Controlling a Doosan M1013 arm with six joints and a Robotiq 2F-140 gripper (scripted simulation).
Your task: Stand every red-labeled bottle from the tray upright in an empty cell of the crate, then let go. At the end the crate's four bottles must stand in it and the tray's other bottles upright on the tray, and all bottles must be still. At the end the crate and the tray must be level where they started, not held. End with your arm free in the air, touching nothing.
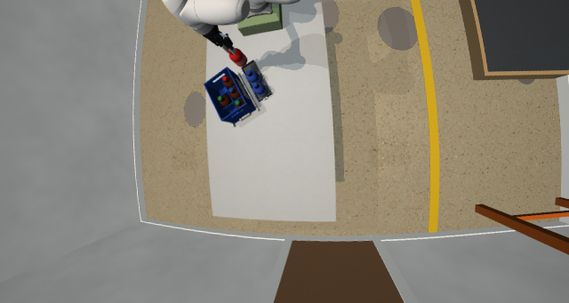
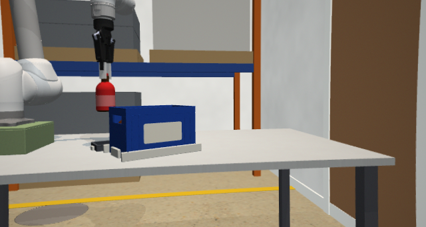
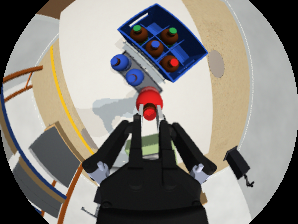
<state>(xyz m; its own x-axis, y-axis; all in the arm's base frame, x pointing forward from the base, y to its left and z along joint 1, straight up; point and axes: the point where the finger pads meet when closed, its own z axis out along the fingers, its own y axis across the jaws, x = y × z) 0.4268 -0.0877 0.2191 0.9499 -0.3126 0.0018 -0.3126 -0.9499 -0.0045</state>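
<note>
The red-labeled bottle lies 9 cm below my hand. Round my hand: blue crate (23 cm below, 19 cm ahead, 10 cm to the right).
</note>
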